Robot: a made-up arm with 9 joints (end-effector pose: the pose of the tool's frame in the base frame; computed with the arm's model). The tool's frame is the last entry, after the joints.
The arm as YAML. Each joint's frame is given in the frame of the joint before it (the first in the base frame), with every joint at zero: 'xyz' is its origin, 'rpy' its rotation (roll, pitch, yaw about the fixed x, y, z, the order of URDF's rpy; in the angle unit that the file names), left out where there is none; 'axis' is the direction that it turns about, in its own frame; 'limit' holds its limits. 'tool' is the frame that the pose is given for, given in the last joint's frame.
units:
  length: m
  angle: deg
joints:
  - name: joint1
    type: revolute
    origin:
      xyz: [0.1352, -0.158, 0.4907]
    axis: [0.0, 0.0, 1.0]
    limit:
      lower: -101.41
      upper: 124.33
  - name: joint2
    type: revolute
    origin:
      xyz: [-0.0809, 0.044, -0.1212]
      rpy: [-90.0, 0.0, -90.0]
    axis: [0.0, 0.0, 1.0]
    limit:
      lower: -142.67
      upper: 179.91
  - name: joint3
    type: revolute
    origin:
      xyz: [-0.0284, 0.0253, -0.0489]
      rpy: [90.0, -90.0, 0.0]
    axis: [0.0, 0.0, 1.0]
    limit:
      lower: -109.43
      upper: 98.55
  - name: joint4
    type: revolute
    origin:
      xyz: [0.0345, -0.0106, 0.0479]
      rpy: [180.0, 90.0, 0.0]
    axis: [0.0, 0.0, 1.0]
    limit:
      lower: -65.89
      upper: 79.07
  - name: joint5
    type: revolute
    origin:
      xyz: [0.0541, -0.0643, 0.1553]
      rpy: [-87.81, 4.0, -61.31]
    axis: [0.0, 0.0, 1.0]
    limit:
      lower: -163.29
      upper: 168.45
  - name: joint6
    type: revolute
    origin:
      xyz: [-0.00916, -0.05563, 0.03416]
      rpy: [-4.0, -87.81, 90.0]
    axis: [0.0, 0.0, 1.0]
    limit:
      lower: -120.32
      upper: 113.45
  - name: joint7
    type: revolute
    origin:
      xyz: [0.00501, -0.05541, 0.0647]
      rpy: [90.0, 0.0, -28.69]
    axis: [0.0, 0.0, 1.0]
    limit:
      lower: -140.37
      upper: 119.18
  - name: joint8
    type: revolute
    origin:
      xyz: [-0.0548, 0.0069, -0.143]
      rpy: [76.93, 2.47, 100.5]
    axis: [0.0, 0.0, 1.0]
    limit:
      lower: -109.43
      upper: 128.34
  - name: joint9
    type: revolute
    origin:
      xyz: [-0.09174, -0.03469, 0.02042]
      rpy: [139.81, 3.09, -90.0]
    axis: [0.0, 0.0, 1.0]
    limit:
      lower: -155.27
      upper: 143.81
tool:
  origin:
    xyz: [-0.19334, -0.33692, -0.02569]
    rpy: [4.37, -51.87, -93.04]
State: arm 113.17 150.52 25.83 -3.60 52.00 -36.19 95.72 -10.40 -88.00
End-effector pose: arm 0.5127 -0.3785 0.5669 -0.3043 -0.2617 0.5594 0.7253
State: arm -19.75 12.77 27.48 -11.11 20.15 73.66 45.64 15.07 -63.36
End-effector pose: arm -0.0375 0.0406 0.0694 0.5332 0.0511 0.0060 0.8445
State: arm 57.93 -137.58 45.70 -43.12 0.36 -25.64 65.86 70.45 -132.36
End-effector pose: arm -0.1051 -0.7443 0.7884 -0.6399 0.0838 -0.3276 0.6901
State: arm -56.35 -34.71 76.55 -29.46 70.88 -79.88 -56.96 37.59 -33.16
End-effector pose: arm -0.2012 0.0639 0.6220 0.1556 -0.9193 0.3361 0.1332
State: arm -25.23 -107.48 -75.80 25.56 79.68 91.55 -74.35 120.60 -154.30
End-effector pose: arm -0.1149 -0.1065 -0.2522 0.5292 0.3794 -0.3015 0.6965
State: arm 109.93 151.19 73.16 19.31 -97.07 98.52 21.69 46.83 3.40
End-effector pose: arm -0.1206 -0.4769 0.2508 -0.2180 0.3929 -0.6262 0.6371
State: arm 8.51 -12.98 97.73 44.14 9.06 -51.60 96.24 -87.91 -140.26
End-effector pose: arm -0.1854 -0.5357 0.4403 -0.2388 -0.9146 -0.3142 0.0879
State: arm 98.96 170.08 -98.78 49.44 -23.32 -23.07 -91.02 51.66 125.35
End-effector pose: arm 0.4822 -0.7778 0.5413 -0.6646 0.6200 0.0316 0.4158
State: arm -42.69 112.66 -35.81 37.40 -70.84 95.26 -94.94 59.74 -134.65
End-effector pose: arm 0.1440 -0.1821 0.7437 0.3973 -0.8075 0.2094 0.3824
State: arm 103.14 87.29 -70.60 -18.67 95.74 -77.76 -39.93 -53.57 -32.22
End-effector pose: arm -0.1061 0.1386 0.5846 0.4483 -0.1660 0.8082 0.3440
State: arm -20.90 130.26 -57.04 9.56 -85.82 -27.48 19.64 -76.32 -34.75
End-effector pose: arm -0.1271 -0.0273 0.0946 0.3731 0.2619 -0.2581 0.8518
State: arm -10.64 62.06 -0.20 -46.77 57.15 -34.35 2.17 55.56 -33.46
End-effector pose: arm -0.0781 -0.1852 0.3966 -0.4742 0.7152 0.4152 0.3021
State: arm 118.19 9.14 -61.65 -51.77 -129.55 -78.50 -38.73 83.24 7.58
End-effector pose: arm 0.1447 -0.0743 0.3538 -0.7297 -0.5164 0.4356 0.1050
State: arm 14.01 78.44 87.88 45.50 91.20 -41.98 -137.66 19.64 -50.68
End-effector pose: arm -0.2938 0.0680 0.3164 0.4593 0.8424 0.2757 0.0576
